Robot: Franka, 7 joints.
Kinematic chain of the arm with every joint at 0, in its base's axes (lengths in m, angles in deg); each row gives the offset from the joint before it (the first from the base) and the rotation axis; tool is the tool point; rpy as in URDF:
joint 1: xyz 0 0 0.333 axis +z
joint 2: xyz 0 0 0 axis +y
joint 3: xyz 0 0 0.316 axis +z
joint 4: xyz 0.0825 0 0 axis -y
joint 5: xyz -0.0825 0 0.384 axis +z
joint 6: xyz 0 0 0 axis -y
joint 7: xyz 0.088 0 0 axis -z
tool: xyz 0 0 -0.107 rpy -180 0 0
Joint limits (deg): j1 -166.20..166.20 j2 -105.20..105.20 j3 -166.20..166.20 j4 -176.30..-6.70 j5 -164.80..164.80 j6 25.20..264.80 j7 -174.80..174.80
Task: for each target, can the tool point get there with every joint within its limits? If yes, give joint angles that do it. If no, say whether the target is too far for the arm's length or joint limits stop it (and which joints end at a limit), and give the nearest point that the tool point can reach.
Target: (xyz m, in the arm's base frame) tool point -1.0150 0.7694 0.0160
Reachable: no: too far | nearest point -0.6634 0.5029 0.1258 | short by 0.455 m
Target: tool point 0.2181 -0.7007 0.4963
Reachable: yes | joints -101.87 30.32 35.11 -85.12 -44.43 153.53 27.26
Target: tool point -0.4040 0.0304 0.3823
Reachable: yes | joints -105.14 -74.33 -65.63 -151.94 83.07 188.55 21.63
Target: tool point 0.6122 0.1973 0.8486
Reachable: yes | joints 59.91 57.06 -111.42 -61.98 3.52 166.57 45.53
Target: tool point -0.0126 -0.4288 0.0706
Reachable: yes | joints 5.14 -77.95 -122.06 -136.26 -30.09 140.24 -66.65
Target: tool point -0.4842 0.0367 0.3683
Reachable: yes | joints 78.28 16.67 88.77 -144.47 -50.31 189.39 -80.61
